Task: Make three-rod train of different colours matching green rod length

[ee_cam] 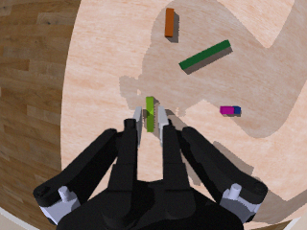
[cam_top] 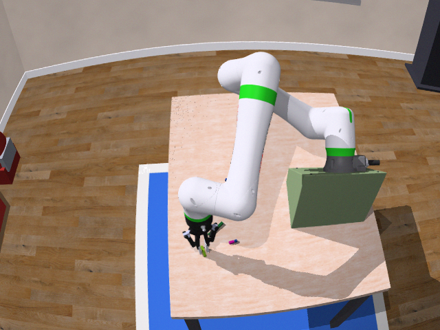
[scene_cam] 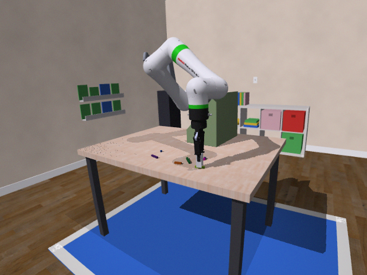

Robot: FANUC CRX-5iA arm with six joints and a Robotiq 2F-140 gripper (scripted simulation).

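Right now the lime rod is 40 mm below my hand. From my hand the other things lie so: magenta rod: 110 mm behind, 50 mm to the right, 40 mm below; then orange rod: 20 mm ahead, 130 mm to the right, 40 mm below; then green rod: 40 mm behind, 110 mm to the right, 40 mm below.
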